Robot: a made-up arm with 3 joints. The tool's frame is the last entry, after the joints. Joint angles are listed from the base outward. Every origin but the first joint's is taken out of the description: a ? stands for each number. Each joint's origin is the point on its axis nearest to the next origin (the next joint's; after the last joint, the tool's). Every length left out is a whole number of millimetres.
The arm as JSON. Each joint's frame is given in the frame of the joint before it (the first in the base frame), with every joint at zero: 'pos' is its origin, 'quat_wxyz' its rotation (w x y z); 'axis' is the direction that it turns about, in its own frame. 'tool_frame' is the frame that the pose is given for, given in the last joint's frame.
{
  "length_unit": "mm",
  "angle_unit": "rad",
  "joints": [
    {
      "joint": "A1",
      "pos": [
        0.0,
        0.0,
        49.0
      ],
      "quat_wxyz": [
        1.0,
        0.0,
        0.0,
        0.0
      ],
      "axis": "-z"
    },
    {
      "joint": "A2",
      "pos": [
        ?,
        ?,
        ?
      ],
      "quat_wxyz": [
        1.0,
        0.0,
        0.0,
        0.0
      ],
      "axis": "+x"
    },
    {
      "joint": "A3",
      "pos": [
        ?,
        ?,
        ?
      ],
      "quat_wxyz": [
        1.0,
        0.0,
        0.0,
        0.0
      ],
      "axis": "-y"
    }
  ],
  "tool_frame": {
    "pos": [
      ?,
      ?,
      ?
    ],
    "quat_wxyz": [
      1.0,
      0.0,
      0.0,
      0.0
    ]
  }
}
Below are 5 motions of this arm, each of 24 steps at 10 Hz.
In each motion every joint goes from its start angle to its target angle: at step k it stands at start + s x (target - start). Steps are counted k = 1, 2, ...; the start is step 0. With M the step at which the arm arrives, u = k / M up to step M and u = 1 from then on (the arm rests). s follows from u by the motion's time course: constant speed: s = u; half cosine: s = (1 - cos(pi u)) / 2; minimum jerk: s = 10 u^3 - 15 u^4 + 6 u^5.
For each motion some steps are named. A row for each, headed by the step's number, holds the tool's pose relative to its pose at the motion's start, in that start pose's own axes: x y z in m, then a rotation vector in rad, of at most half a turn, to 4 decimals.
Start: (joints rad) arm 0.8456 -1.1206 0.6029
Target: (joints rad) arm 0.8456 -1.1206 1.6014
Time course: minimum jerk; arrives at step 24
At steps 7, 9, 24:
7: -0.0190 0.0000 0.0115 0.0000 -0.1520 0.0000
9: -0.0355 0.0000 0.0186 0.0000 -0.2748 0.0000
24: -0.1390 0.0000 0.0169 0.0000 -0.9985 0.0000

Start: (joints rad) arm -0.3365 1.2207 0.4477
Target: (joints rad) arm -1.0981 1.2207 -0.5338
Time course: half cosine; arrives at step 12
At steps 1, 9, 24:
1: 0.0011 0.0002 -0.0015 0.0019 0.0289 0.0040
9: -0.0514 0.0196 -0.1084 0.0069 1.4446 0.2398
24: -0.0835 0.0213 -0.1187 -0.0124 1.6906 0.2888

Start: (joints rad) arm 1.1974 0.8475 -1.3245
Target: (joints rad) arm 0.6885 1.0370 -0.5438
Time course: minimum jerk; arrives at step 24
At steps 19, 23, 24:
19: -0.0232 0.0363 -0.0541 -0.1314 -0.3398 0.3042
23: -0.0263 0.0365 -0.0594 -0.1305 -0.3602 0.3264
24: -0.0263 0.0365 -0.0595 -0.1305 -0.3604 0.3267

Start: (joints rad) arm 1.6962 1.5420 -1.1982
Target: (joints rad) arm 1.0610 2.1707 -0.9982
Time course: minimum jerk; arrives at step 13
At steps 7, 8, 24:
7: 0.0506 0.0324 -0.1817 0.1975 0.2479 0.2994
8: 0.0483 0.0434 -0.2296 0.2658 0.3060 0.3565
24: 0.0234 0.0704 -0.3307 0.4344 0.4261 0.4538

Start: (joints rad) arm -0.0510 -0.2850 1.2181
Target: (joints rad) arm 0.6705 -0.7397 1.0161
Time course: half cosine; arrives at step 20
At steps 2, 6, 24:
2: 0.0041 0.0024 0.0004 -0.0197 0.0100 0.0045
6: 0.0351 0.0204 0.0002 -0.1651 0.0900 0.0358
24: 0.1665 0.0782 -0.0753 -0.7664 0.5485 0.1136

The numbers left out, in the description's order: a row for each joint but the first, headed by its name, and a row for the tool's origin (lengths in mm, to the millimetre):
A2: 10.0 275.0 0.0
A3: 0.0 -294.0 -17.0
tool: 85.0 0.0 119.0

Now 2 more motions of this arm.
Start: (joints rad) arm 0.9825 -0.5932 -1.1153
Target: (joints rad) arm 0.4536 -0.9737 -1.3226
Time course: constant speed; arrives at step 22
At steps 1, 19, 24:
1: -0.0054 0.0024 0.0021 -0.0254 -0.0042 -0.0069
19: -0.1143 0.0446 0.0099 -0.4254 -0.1394 -0.1816
24: -0.1336 0.0503 0.0052 -0.4796 -0.1730 -0.2178

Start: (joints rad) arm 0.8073 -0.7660 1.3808
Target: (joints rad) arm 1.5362 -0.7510 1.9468
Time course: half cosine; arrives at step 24
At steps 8, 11, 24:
8: -0.0029 0.0121 -0.0090 -0.1301 -0.0152 -0.0194
11: -0.0057 0.0214 -0.0166 -0.2277 -0.0261 -0.0217
24: -0.0187 0.0498 -0.0451 -0.5225 -0.0515 0.0345

